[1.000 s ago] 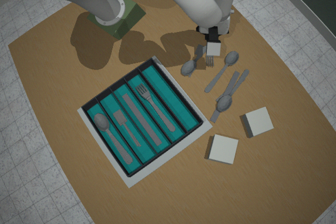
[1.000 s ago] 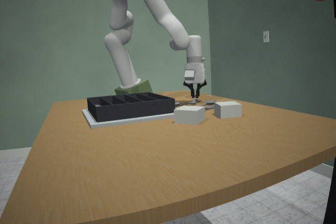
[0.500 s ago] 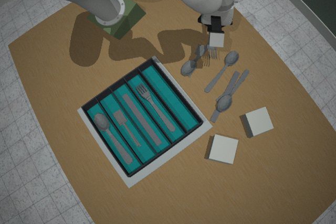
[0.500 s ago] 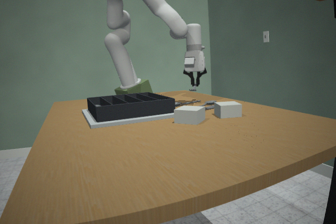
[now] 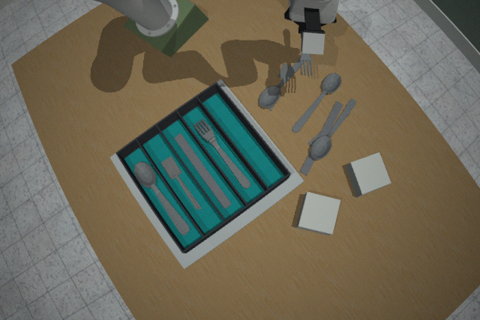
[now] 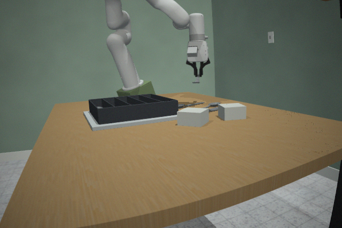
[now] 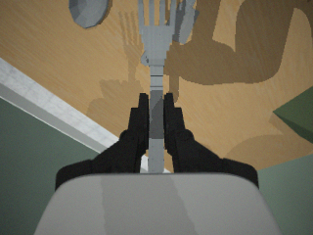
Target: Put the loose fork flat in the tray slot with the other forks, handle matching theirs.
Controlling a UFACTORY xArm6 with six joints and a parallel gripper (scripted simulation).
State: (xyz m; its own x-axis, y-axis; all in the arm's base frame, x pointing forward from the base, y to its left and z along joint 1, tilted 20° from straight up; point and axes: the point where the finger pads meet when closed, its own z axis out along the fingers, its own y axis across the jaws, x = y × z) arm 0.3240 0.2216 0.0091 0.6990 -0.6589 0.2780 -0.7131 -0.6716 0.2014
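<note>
Now: hand 50 mm short of the tray, 380 mm to the left of it and 100 mm above it.
</note>
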